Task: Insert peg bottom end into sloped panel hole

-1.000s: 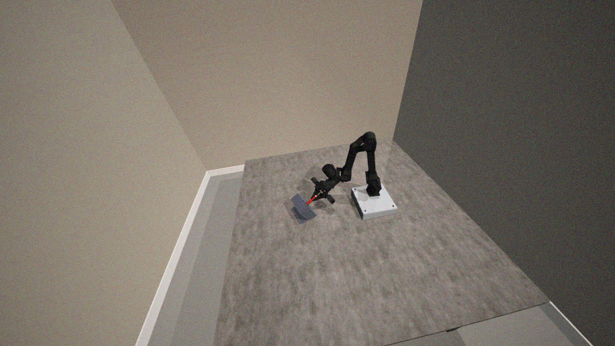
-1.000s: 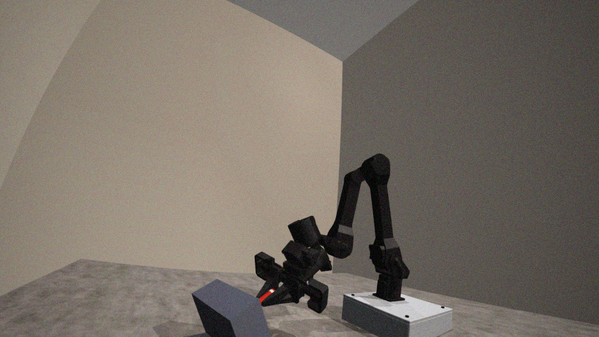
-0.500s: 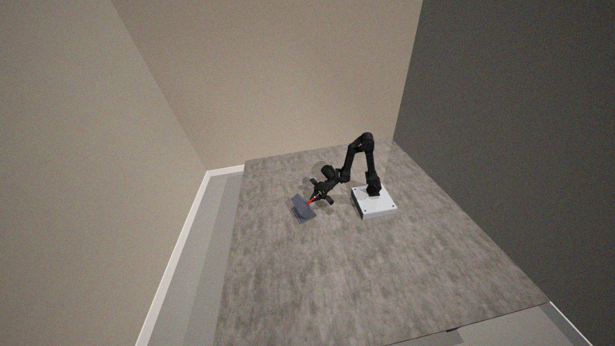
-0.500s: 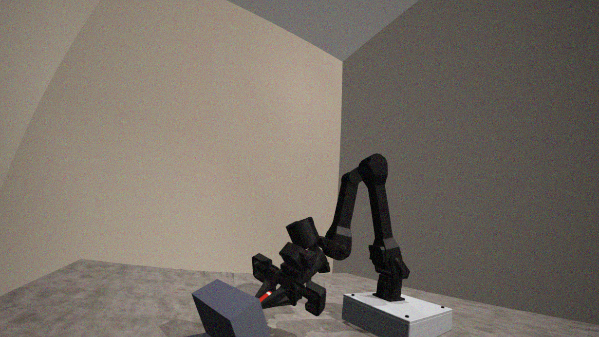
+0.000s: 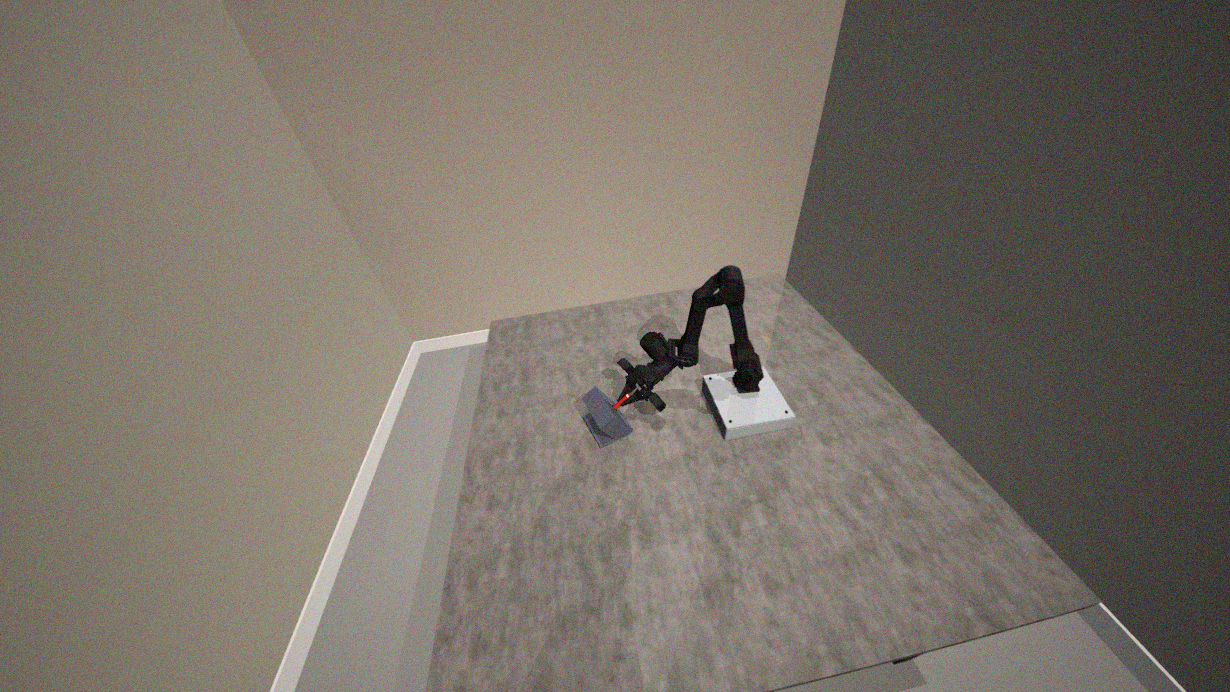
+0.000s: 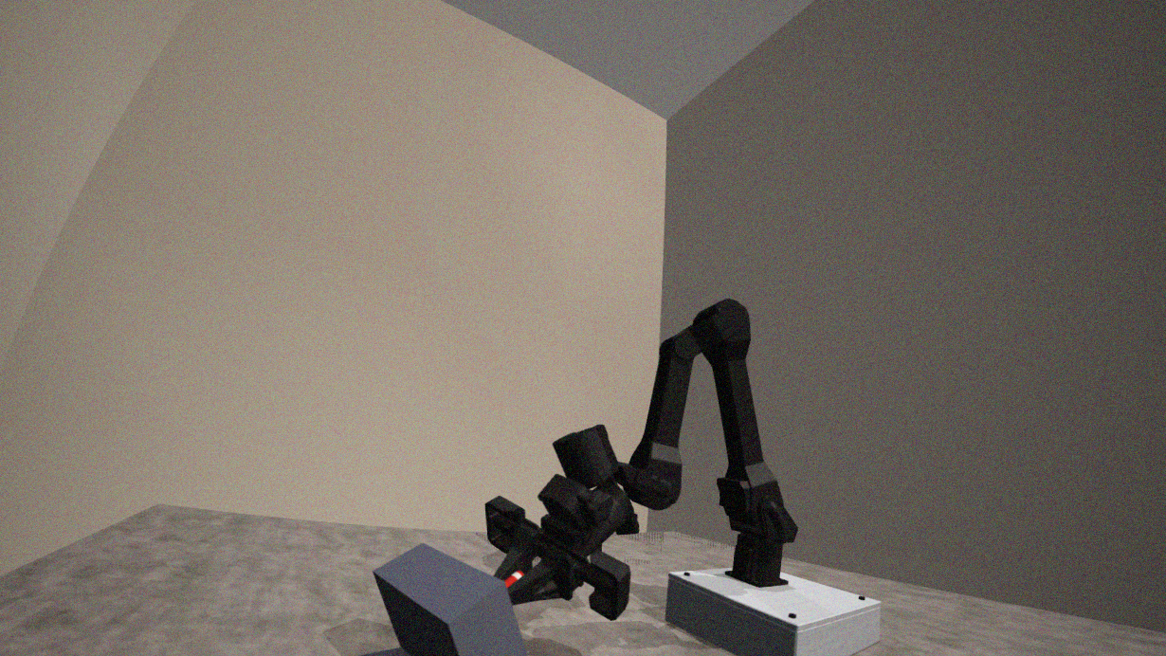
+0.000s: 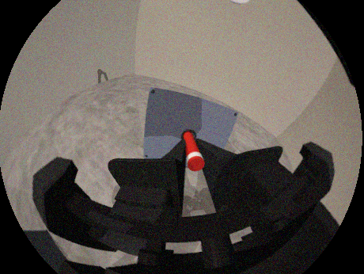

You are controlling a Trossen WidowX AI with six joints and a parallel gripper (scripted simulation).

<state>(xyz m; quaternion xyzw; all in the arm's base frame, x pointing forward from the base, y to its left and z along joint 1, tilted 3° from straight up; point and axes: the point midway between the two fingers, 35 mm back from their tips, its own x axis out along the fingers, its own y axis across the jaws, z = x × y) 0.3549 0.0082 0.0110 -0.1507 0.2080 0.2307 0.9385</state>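
Now: the red peg 10 mm to the right of my gripper tip, 10 mm behind it and 10 mm above it. Also, from my gripper tip: blue-grey sloped panel 40 mm ahead, 20 mm to the left, 20 mm below.
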